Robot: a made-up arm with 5 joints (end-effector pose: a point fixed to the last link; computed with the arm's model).
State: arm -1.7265 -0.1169 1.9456 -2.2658 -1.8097
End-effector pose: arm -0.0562 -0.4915 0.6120 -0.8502 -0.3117 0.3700 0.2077
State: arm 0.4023 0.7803 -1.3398 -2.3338 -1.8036
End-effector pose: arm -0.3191 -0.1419 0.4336 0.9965 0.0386 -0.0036 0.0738
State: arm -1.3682 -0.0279 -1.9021 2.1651 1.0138
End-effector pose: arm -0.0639 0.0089 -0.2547 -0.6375 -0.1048 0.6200 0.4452
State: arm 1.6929 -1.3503 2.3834 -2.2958 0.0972
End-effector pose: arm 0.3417 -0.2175 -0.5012 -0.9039 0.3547 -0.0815 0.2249
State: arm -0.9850 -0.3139 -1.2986 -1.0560 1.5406
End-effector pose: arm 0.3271 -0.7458 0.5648 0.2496 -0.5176 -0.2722 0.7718
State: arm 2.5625 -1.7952 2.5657 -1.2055 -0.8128
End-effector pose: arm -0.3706 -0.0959 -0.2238 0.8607 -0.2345 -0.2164 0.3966
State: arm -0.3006 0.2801 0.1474 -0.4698 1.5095
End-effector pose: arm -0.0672 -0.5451 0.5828 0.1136 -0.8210 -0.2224 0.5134
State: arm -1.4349 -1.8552 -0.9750 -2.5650 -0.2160
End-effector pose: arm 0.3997 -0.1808 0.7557 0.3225 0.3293 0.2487 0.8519
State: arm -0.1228 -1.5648 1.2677 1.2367 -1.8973
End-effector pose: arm 0.2330 -0.0480 0.0440 -0.1810 0.1246 0.1242 0.9676
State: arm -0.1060 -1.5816 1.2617 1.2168 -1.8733
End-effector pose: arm 0.2338 -0.0495 0.0445 -0.1849 0.1215 0.1447 0.9644
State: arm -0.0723 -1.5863 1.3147 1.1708 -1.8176
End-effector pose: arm 0.2369 -0.0420 0.0538 -0.1563 0.1089 0.1821 0.9647
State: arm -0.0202 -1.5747 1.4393 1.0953 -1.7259
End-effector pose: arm 0.2443 -0.0273 0.0748 -0.0844 0.0806 0.2304 0.9661
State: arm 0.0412 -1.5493 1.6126 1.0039 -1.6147
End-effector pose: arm 0.2569 -0.0159 0.1049 0.0196 0.0349 0.2693 0.9622
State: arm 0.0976 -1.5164 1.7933 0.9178 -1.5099
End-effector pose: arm 0.2721 -0.0160 0.1357 0.1270 -0.0210 0.2839 0.9502
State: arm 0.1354 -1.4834 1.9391 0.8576 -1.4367
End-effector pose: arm 0.2847 -0.0247 0.1587 0.2078 -0.0707 0.2772 0.9354
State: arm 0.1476 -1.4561 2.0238 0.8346 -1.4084
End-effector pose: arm 0.2910 -0.0319 0.1713 0.2481 -0.0995 0.2628 0.9271
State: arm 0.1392 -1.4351 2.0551 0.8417 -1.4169
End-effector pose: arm 0.2919 -0.0333 0.1764 0.2568 -0.1073 0.2490 0.9276
